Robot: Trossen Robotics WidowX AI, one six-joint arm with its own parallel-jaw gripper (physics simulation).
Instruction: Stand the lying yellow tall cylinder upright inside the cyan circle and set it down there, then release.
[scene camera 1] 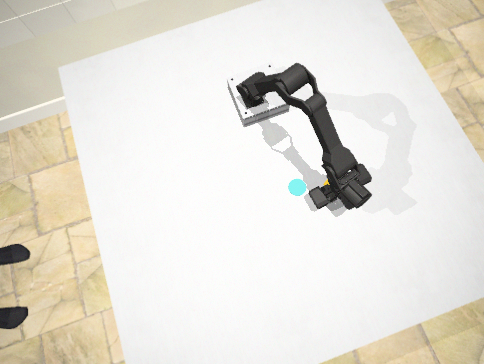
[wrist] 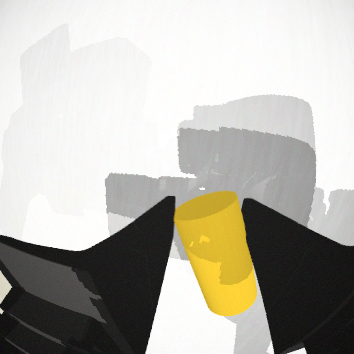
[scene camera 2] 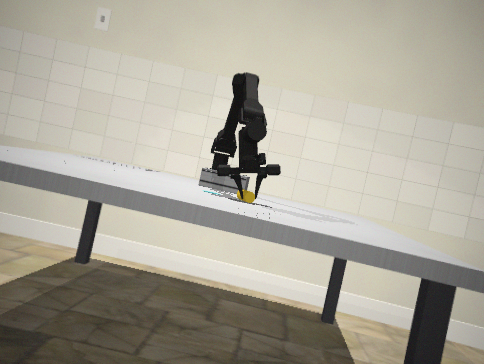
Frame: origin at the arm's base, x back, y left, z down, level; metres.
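Where they show: gripper, fingertip midpoint: (wrist: 208, 204) (scene camera 2: 249, 199); arm's base, link origin: (scene camera 1: 252, 98).
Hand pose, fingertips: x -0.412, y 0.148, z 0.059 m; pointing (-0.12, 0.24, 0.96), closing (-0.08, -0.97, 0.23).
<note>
Things, the pixels of their centre, and the offset from my fingertips. "*": a spot on its surface instead.
- yellow tall cylinder, body centre: (wrist: 220, 257) (scene camera 2: 245, 195) (scene camera 1: 334, 187) dx +0.027, dy -0.012, dz -0.006 m
- cyan circle, surface spot: (scene camera 1: 297, 187) * dx +0.075, dy -0.121, dz +0.010 m
The yellow tall cylinder (scene camera 1: 327, 183) (scene camera 2: 245, 197) (wrist: 220, 255) lies on its side at the tabletop, one round end facing scene camera 2. My gripper (scene camera 1: 335, 189) (scene camera 2: 249, 198) (wrist: 208, 204) is shut on it, with a finger at each side; in the wrist view the cylinder sits slightly slanted between the fingers. In scene camera 1 the arm hides most of the cylinder. The cyan circle (scene camera 1: 297, 187) is flat on the table, a little left of the gripper in scene camera 1. It does not show in the wrist view.
The white table (scene camera 1: 200, 250) (scene camera 2: 150, 200) carries the arm's base plate (scene camera 1: 280, 104) (scene camera 2: 210, 178), which stands behind the gripper in scene camera 2. The arm reaches from it to the cylinder. Shadows of the arm fall on the tabletop around the gripper.
</note>
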